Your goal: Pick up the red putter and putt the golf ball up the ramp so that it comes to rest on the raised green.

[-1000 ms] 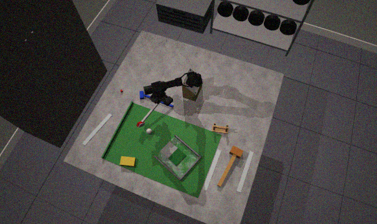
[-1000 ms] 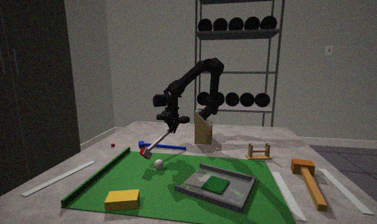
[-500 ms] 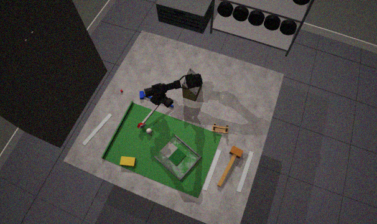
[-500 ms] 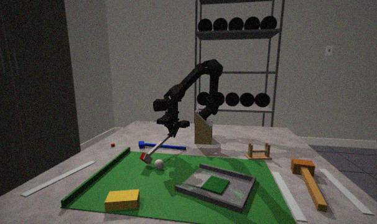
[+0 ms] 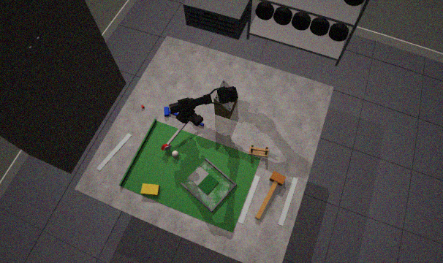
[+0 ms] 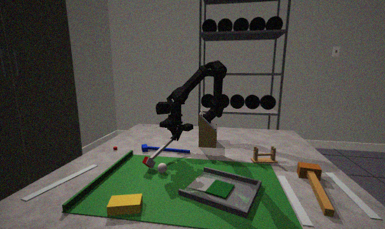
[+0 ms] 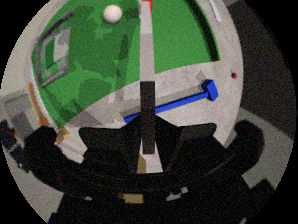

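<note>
The blue putter is 80 mm to the right of my gripper tip, 60 mm below it and 30 mm behind it. Also, from my gripper tip: green mat (300 mm ahead, 110 mm to the left, 80 mm below); then white golf ball (230 mm ahead, 50 mm below, 20 mm to the right); then red putter (110 mm ahead, 40 mm to the right, 10 mm below).
</note>
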